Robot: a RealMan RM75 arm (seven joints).
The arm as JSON. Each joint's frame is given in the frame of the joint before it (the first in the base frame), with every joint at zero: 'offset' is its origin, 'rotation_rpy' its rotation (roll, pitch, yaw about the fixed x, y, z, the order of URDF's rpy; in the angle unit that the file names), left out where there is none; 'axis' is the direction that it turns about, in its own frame. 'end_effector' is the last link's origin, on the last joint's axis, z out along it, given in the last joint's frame.
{
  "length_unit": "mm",
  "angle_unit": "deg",
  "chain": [
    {
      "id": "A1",
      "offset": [
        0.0,
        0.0,
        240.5
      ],
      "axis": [
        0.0,
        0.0,
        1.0
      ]
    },
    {
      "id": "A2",
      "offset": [
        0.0,
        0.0,
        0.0
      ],
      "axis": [
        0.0,
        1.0,
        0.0
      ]
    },
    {
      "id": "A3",
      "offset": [
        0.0,
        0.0,
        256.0
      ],
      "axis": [
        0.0,
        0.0,
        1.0
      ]
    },
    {
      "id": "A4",
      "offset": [
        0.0,
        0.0,
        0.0
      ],
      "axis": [
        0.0,
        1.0,
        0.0
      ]
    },
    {
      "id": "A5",
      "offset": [
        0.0,
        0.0,
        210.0
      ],
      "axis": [
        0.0,
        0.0,
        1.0
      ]
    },
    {
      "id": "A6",
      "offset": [
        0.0,
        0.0,
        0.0
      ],
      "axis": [
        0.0,
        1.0,
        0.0
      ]
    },
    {
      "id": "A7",
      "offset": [
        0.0,
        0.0,
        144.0
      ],
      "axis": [
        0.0,
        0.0,
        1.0
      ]
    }
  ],
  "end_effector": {
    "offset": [
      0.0,
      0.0,
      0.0
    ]
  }
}
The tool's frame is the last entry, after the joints.
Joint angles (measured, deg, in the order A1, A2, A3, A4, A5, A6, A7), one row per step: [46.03 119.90 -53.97 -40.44 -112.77 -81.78 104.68]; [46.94 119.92 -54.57 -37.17 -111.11 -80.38 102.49]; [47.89 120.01 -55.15 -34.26 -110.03 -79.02 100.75]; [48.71 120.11 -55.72 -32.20 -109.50 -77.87 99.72]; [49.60 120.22 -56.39 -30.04 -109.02 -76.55 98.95]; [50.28 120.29 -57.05 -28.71 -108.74 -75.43 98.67]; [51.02 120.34 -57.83 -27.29 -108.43 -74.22 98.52]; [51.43 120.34 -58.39 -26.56 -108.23 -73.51 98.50]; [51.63 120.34 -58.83 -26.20 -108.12 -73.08 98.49]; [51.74 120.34 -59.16 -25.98 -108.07 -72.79 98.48]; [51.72 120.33 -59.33 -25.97 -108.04 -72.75 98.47]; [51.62 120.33 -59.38 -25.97 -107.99 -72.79 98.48]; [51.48 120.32 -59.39 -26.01 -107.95 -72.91 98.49]
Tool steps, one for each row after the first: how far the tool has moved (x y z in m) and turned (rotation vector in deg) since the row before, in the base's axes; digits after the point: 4 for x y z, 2 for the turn. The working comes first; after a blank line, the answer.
Tool pose at each row, in the base's axes (x y z in m, rotation vector in deg; the steps are taken from these numbers as rounded here): [0.1481 0.3902 -0.0297 -166.19 43.25 34.43]; [0.1472 0.3902 -0.0386 -166.49 43.15 35.75]; [0.1465 0.3899 -0.0474 -166.83 43.24 36.20]; [0.1457 0.3897 -0.0543 -167.16 43.35 35.91]; [0.1451 0.3894 -0.0618 -167.44 43.86 35.31]; [0.1442 0.3897 -0.0669 -167.55 44.18 34.52]; [0.1435 0.3900 -0.0722 -167.67 44.67 33.53]; [0.1431 0.3902 -0.0750 -167.73 44.88 32.84]; [0.1431 0.3902 -0.0767 -167.81 44.91 32.30]; [0.1432 0.3902 -0.0779 -167.88 44.90 31.86]; [0.1435 0.3900 -0.0781 -167.95 44.85 31.69]; [0.1440 0.3896 -0.0782 -167.95 44.99 31.71]; [0.1447 0.3891 -0.0780 -167.96 45.15 31.79]

[-0.0009 0.0000 -0.0089 -0.27 0.90 0.25]; [-0.0007 -0.0003 -0.0088 -0.35 0.34 0.10]; [-0.0008 -0.0002 -0.0069 -0.33 -0.15 0.03]; [-0.0006 -0.0003 -0.0075 -0.42 -0.33 -0.23]; [-0.0009 0.0003 -0.0051 -0.20 -0.49 -0.19]; [-0.0007 0.0003 -0.0053 -0.27 -0.60 -0.29]; [-0.0004 0.0002 -0.0028 -0.12 -0.43 -0.14]; [0.0000 0.0000 -0.0017 -0.08 -0.35 -0.02]; [0.0001 0.0000 -0.0012 -0.06 -0.28 0.01]; [0.0003 -0.0002 -0.0002 -0.05 -0.11 0.04]; [0.0005 -0.0004 -0.0001 -0.05 0.02 -0.08]; [0.0007 -0.0005 0.0002 -0.07 0.07 -0.08]
